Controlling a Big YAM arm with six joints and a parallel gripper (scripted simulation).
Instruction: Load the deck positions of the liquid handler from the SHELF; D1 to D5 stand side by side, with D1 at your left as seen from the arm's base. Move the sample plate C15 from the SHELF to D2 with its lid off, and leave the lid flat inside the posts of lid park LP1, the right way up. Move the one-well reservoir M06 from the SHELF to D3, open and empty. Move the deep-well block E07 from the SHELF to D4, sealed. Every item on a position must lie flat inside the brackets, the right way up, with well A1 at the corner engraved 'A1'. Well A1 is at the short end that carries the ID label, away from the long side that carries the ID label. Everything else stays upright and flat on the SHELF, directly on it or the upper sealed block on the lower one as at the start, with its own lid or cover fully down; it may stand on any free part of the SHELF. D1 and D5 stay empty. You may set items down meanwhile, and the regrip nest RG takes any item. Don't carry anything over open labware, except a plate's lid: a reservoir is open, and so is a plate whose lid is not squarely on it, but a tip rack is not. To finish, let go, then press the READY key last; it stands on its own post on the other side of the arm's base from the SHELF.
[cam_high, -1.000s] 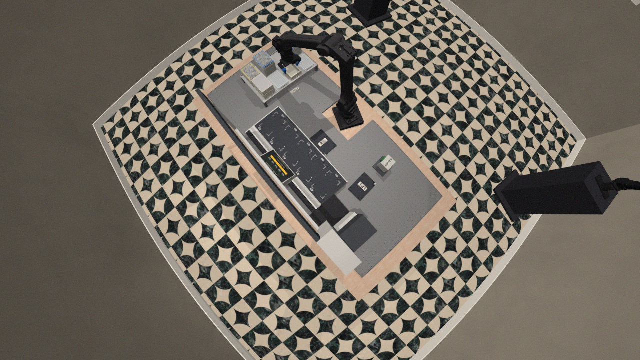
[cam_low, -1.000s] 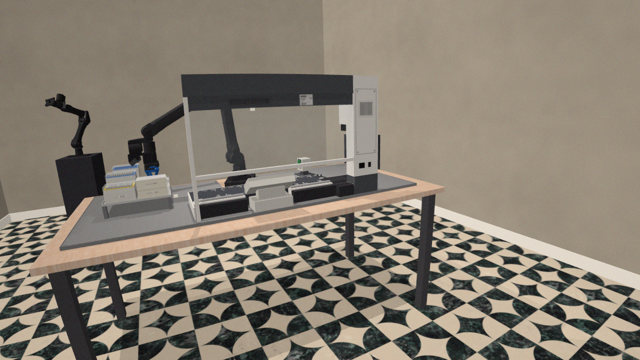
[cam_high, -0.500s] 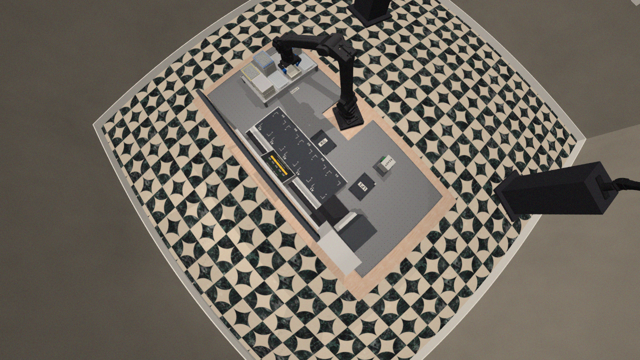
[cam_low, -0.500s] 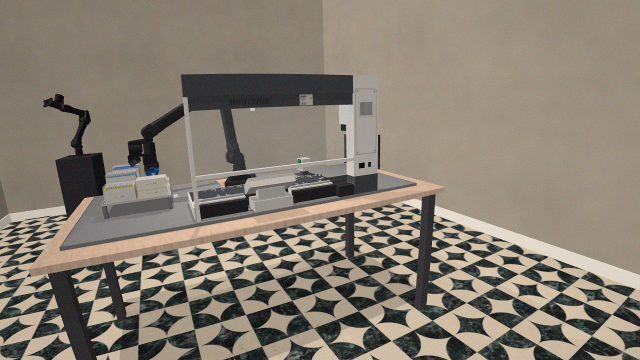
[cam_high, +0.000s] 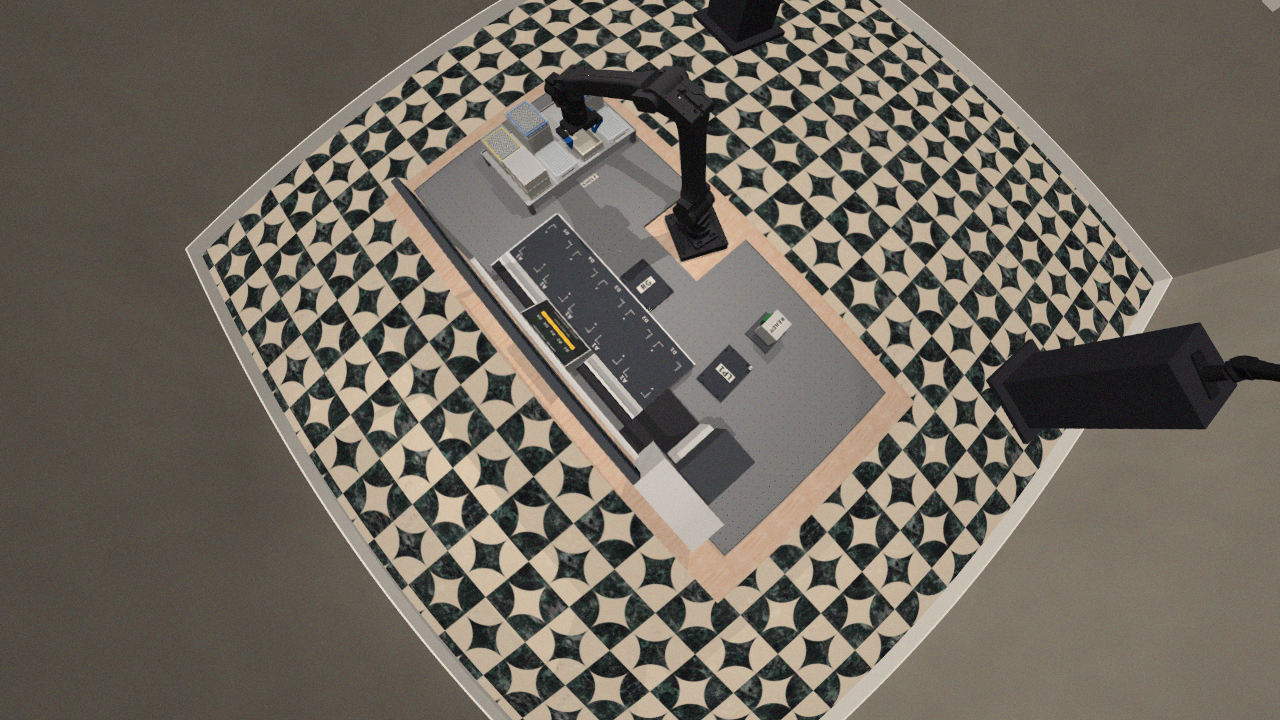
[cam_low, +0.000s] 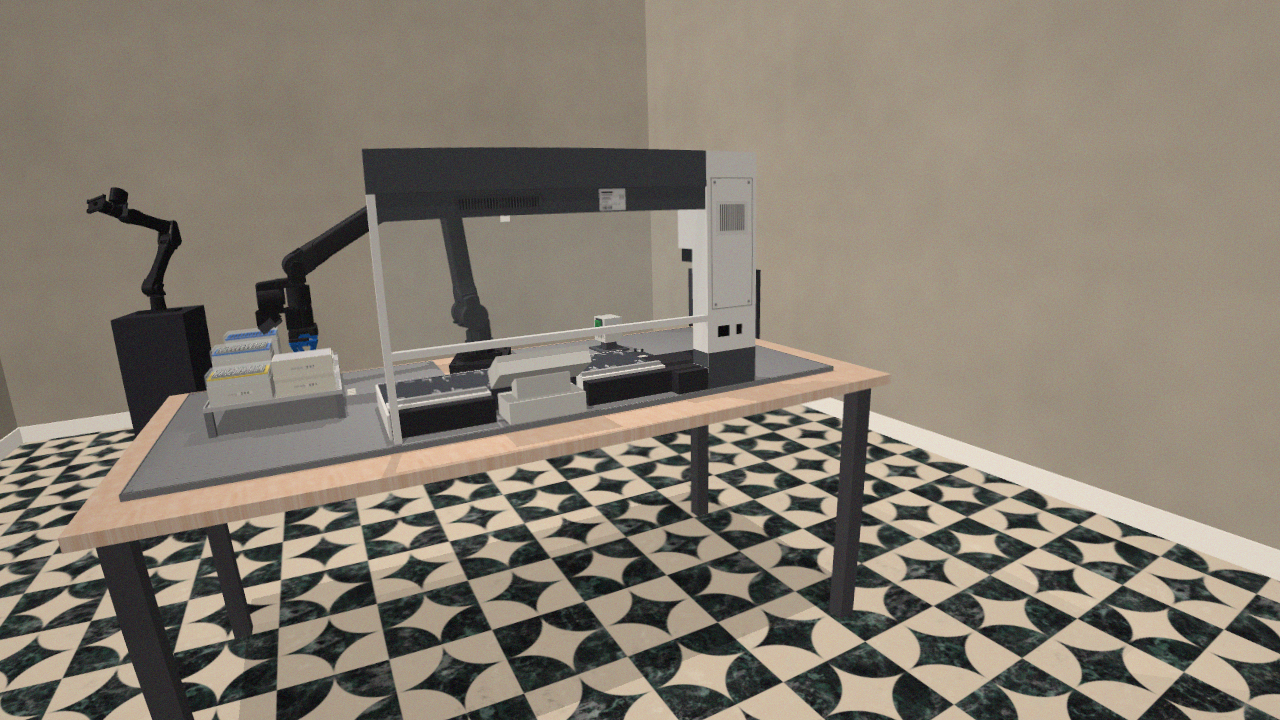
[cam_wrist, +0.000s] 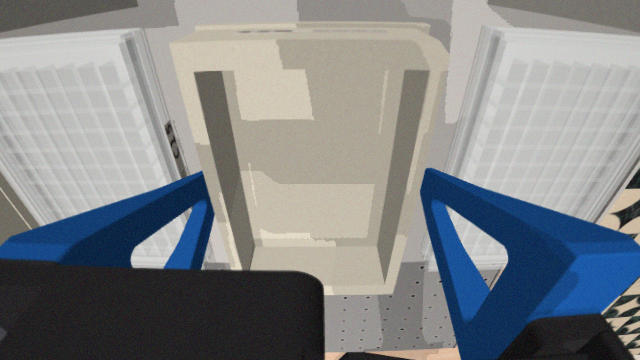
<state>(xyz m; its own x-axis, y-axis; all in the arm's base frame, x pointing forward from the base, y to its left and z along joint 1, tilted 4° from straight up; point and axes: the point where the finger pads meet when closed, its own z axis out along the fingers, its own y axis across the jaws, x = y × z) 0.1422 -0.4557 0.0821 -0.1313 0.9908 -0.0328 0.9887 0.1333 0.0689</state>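
The cream one-well reservoir is 10 mm below my hand. From my hand the other things lie so: clear plate lid (110 mm ahead, 20 mm to the left, 10 mm below); then shelf label (100 mm to the left, 80 mm below, 40 mm ahead); then shelf (60 mm to the right, 60 mm ahead, 20 mm below).
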